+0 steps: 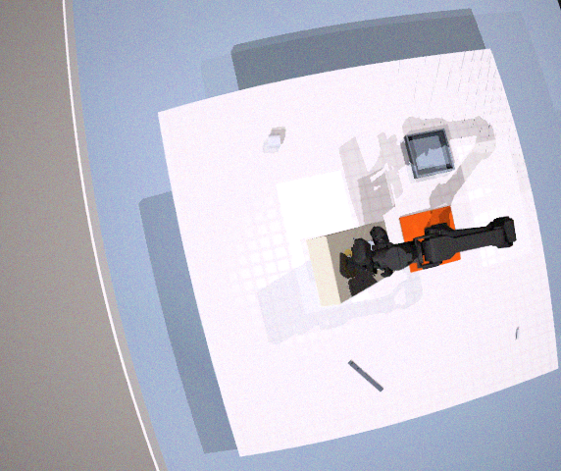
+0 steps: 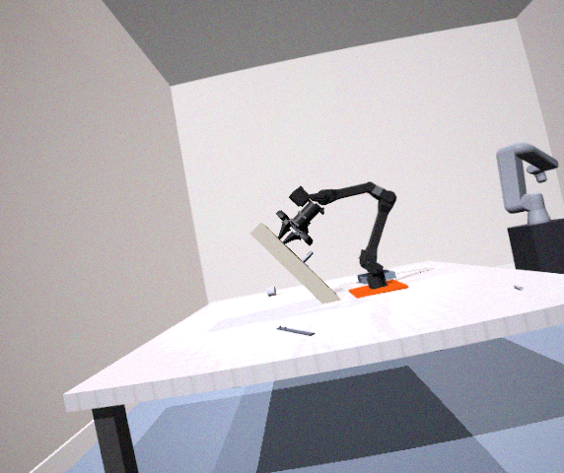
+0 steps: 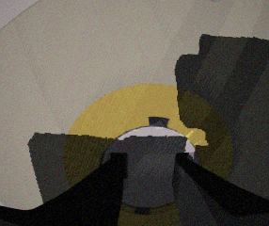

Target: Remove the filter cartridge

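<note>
Right now the round filter cartridge is 10 mm below my gripper tip and 10 mm ahead of it. Also, from my gripper tip: tray: 390 mm behind, 310 mm to the right, 250 mm below; beige service panel: 80 mm below, 40 mm behind.
</note>
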